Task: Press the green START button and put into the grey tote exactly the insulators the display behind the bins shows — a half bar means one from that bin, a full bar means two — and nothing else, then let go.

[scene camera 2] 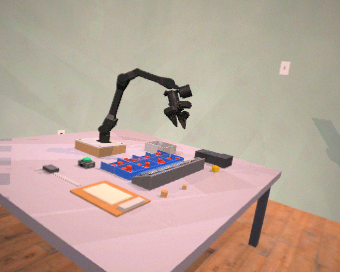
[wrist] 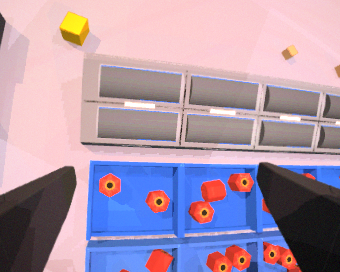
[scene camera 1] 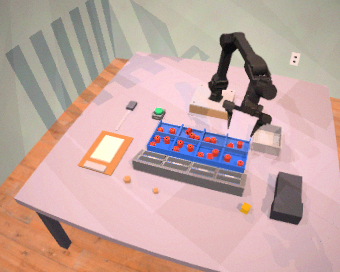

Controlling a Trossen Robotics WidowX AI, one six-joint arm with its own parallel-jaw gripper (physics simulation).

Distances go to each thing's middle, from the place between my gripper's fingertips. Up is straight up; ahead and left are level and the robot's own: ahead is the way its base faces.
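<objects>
Grey tote [scene camera 1: 267,139]: 22 cm behind my hand, 17 cm below it, 9 cm to the left of it. Dark box [scene camera 1: 286,207]: 26 cm to the left of my hand, 17 cm below it, 6 cm ahead of it. Relative to the yellow cube [wrist: 74,28], my gripper is 19 cm above, 18 cm short of it and 12 cm to the right of it.
</objects>
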